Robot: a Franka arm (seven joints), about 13 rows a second.
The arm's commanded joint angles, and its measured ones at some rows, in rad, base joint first. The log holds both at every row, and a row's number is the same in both.
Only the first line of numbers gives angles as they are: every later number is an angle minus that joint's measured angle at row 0.
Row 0, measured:
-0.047, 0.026, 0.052, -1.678, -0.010, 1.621, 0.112
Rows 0 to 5, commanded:
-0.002, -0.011, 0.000, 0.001, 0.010, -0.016, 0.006
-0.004, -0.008, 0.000, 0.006, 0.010, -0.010, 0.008
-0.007, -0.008, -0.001, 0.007, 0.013, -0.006, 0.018
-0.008, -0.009, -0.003, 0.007, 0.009, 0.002, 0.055
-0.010, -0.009, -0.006, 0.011, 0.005, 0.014, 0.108
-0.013, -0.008, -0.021, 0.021, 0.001, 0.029, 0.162
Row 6, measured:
-0.003, -0.001, -0.008, 0.002, 0.000, 0.014, 0.084
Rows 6 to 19, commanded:
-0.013, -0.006, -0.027, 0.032, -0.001, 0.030, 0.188
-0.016, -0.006, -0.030, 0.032, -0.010, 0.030, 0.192
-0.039, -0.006, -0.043, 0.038, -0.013, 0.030, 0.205
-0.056, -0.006, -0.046, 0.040, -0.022, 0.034, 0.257
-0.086, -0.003, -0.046, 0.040, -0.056, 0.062, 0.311
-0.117, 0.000, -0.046, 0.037, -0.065, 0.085, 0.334
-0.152, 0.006, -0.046, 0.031, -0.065, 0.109, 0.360
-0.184, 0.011, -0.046, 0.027, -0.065, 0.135, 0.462
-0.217, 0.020, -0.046, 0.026, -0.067, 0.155, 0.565
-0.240, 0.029, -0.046, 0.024, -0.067, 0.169, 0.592
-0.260, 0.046, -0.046, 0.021, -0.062, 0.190, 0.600
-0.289, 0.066, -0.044, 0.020, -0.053, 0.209, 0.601
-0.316, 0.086, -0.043, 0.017, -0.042, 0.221, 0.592
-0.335, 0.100, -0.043, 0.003, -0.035, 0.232, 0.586
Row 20, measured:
-0.297, 0.071, -0.054, 0.018, -0.046, 0.199, 0.570
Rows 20 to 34, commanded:
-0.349, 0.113, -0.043, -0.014, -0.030, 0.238, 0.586
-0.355, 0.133, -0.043, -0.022, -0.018, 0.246, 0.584
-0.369, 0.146, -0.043, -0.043, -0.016, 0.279, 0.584
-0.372, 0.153, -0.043, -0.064, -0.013, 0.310, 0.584
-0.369, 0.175, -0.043, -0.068, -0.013, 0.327, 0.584
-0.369, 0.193, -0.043, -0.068, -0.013, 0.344, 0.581
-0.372, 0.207, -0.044, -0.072, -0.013, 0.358, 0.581
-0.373, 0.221, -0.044, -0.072, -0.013, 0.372, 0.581
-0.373, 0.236, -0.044, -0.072, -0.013, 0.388, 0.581
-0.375, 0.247, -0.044, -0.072, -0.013, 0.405, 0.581
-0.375, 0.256, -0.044, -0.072, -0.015, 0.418, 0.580
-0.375, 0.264, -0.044, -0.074, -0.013, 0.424, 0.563
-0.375, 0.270, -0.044, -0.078, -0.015, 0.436, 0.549
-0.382, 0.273, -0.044, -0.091, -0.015, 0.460, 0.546
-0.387, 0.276, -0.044, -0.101, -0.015, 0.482, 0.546
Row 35, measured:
-0.365, 0.272, -0.053, -0.080, -0.032, 0.434, 0.567
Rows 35 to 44, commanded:
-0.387, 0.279, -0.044, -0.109, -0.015, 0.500, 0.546
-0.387, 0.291, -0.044, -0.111, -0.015, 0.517, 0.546
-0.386, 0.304, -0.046, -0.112, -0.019, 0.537, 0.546
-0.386, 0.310, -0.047, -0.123, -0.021, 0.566, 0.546
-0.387, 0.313, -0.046, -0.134, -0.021, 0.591, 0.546
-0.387, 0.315, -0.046, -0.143, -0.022, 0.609, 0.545
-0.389, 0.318, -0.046, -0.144, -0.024, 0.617, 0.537
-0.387, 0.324, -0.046, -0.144, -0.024, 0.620, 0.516
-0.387, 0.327, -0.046, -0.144, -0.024, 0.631, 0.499
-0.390, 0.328, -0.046, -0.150, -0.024, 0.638, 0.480
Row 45, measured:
-0.375, 0.321, -0.053, -0.135, -0.032, 0.603, 0.523
